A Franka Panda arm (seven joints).
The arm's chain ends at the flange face. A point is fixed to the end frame.
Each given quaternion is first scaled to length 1.
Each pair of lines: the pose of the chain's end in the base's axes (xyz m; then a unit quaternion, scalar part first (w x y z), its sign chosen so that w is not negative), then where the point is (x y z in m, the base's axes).
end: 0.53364, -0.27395, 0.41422, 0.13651, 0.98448, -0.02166, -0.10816
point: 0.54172 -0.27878 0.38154
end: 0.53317, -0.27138, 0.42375, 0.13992, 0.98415, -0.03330, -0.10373
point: 0.54153 -0.27669 0.39122
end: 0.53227, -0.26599, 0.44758, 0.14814, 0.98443, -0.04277, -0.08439
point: 0.54186 -0.27203 0.41552
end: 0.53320, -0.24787, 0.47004, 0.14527, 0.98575, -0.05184, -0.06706
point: 0.54390 -0.25394 0.43834
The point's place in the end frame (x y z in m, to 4 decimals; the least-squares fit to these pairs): 0.0150 -0.0044 0.0302
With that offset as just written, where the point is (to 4 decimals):
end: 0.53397, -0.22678, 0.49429, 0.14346, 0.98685, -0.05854, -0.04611
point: 0.5460 -0.2329 0.4631
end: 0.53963, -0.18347, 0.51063, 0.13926, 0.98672, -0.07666, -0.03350
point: 0.5524 -0.1898 0.4798
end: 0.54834, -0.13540, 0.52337, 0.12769, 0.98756, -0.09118, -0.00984
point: 0.5626 -0.1415 0.4931
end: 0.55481, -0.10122, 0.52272, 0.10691, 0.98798, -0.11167, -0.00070
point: 0.5696 -0.1067 0.4926
